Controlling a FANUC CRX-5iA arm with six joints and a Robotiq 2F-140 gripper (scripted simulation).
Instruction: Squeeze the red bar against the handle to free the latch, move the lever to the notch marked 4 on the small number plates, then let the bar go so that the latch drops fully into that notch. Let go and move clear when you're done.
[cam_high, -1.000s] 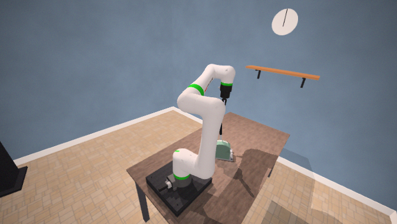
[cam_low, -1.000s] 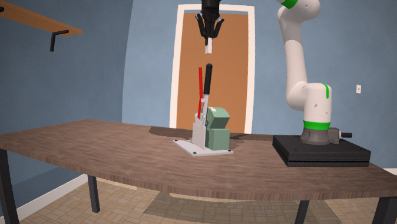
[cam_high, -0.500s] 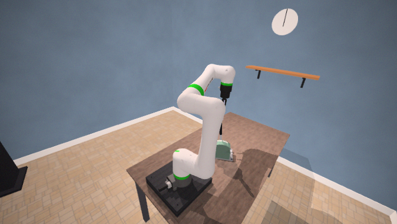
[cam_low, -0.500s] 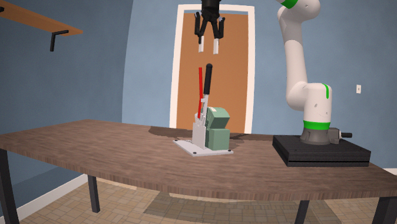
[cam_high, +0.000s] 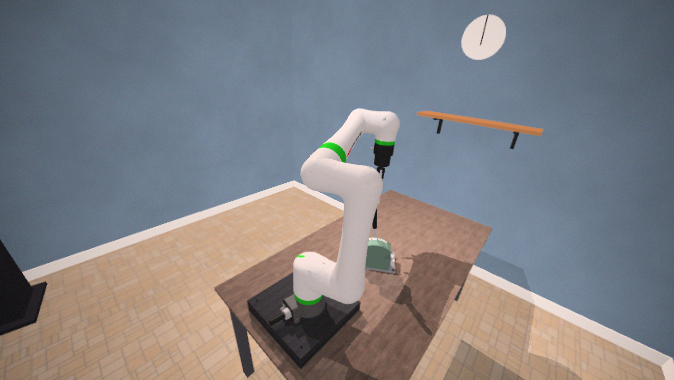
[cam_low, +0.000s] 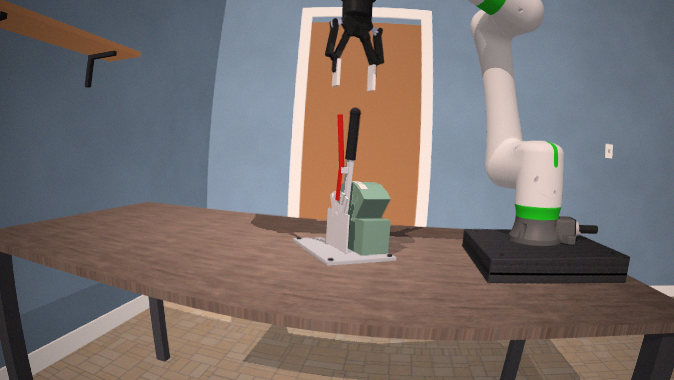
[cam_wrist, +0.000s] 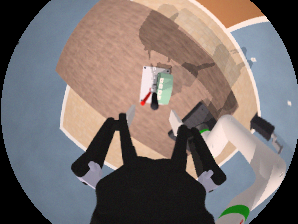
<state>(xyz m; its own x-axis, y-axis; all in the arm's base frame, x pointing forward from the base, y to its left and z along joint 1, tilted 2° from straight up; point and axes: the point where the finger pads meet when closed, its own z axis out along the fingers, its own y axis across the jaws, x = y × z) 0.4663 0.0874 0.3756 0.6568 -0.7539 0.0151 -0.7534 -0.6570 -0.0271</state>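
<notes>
Right now the red bar is 2 cm ahead of my hand and 22 cm below it.
</notes>
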